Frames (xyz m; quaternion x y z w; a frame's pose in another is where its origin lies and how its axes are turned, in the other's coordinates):
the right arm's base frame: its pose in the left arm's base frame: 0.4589 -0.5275 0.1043 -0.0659 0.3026 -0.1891 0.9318
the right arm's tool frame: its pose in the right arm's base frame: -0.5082 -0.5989 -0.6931 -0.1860 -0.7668 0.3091 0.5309
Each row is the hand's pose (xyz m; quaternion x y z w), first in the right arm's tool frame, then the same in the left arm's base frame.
Working: the right arm's tool frame: its pose in the left arm's base frame: -0.5152 -0.8848 -0.0398 -0.2598 -0.4983 0.2945 0.7730

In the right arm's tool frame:
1: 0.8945 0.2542 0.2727 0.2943 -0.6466 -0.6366 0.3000
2: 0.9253 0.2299 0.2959 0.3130 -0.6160 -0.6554 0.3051
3: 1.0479 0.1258 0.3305 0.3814 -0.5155 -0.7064 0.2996
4: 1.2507 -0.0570 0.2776 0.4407 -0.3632 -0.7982 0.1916
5: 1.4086 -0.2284 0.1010 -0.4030 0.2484 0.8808 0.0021
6: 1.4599 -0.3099 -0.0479 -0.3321 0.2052 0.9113 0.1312
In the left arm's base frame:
1: -0.5218 -0.0407 0.4362 0.6572 -0.7280 -0.0891 0.1736
2: -0.5283 -0.0330 0.4807 0.6707 -0.7063 -0.1008 0.2031
3: -0.4994 -0.0137 0.6415 0.7208 -0.6190 -0.1338 0.2818
4: -0.3478 -0.0010 0.8743 0.7956 -0.4538 -0.2466 0.3166
5: -0.0989 -0.0259 1.0258 0.8242 -0.3011 -0.4161 0.2386
6: 0.0715 -0.0617 1.0593 0.8053 -0.2322 -0.5242 0.1509

